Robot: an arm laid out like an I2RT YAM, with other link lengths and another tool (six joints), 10 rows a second.
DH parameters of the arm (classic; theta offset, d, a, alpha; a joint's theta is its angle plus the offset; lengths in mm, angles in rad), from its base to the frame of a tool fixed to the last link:
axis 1: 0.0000 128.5 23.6 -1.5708
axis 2: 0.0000 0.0 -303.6 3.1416
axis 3: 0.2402 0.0 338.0 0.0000
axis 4: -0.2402 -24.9 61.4 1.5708
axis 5: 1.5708 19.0 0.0 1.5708
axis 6: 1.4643 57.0 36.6 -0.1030
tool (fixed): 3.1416 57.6 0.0 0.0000
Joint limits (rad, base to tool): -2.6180..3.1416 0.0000..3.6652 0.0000..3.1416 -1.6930..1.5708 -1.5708..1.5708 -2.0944..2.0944
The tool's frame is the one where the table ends.
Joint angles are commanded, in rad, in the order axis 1, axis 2, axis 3, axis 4, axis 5, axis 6. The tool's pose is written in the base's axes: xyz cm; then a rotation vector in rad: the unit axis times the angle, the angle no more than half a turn. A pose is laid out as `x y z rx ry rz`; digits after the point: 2 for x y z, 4 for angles.
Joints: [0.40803 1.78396 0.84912 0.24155 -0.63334 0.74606]
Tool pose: 34.47 27.32 8.63 -2.0540 -0.1038 -0.5019
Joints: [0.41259 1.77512 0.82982 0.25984 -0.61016 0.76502]
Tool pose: 34.20 27.26 8.41 -2.0614 -0.0800 -0.5145
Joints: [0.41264 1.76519 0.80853 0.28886 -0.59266 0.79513]
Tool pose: 34.05 27.11 8.32 -2.0581 -0.0463 -0.5290
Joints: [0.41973 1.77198 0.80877 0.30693 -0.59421 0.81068]
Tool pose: 34.02 27.47 8.26 -2.0476 -0.0425 -0.5259
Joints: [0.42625 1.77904 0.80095 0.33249 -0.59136 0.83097]
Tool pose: 33.86 27.72 7.98 -2.0395 -0.0304 -0.5233
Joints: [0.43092 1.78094 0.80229 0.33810 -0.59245 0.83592]
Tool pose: 33.81 27.94 8.02 -2.0346 -0.0326 -0.5215
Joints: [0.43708 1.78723 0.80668 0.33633 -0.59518 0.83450]
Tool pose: 33.71 28.20 7.91 -2.0349 -0.0402 -0.5129
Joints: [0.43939 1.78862 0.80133 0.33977 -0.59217 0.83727]
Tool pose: 33.53 28.21 7.70 -2.0382 -0.0366 -0.5095
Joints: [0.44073 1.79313 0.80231 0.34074 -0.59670 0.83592]
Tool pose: 33.47 28.28 7.58 -2.0372 -0.0406 -0.5034
